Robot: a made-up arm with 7 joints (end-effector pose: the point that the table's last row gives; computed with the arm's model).
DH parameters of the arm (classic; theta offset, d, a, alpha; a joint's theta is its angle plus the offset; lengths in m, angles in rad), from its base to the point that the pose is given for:
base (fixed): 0.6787 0 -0.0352 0
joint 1: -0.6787 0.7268 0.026 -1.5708
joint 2: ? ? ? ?
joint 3: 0 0.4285 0.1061 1.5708
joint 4: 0 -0.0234 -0.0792 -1.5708
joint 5: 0 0.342 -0.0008 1.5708
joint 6: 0 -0.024 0.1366 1.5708
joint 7: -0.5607 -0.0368 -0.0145 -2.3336
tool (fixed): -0.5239 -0.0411 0 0
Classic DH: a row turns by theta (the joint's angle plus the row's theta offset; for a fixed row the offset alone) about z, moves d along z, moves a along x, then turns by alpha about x.
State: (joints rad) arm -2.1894 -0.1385 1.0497 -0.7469 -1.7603 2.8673 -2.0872
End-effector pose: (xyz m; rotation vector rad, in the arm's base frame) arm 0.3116 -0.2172 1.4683 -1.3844 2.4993 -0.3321
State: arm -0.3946 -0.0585 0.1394 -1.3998 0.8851 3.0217 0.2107
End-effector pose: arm 0.3875 -0.1250 1.4236 1.3182 -1.5591 -0.0950
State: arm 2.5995 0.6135 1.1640 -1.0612 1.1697 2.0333 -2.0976
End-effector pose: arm -0.8129 -0.0699 1.1913 -0.8770 -0.6235 -0.5889
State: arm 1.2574 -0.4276 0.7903 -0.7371 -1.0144 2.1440 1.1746
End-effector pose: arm -0.4374 -0.0447 1.5461 1.9681 -0.9324 1.2665
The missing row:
joint 2: 0 0.0413 0.0195 1.5708
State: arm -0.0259 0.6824 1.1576 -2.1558 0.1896 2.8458 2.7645
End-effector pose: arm 0.4610 0.5243 0.9049 0.9286 0.4414 -2.1310
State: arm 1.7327 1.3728 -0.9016 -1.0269 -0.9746 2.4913 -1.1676
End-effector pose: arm 0.0331 0.8220 0.5414 -2.4857 0.5398 1.6463
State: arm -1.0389 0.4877 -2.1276 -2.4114 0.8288 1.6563 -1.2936
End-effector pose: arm -0.3969 -0.1236 0.9670 0.8199 -1.1507 -1.7578
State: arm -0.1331 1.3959 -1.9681 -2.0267 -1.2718 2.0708 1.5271
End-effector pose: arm 0.1768 -0.5680 0.8590 -2.0814 0.3069 -1.4651
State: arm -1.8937 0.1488 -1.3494 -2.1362 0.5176 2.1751 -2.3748
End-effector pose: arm -0.5848 -0.0351 1.0194 0.5579 -0.0907 -1.0646
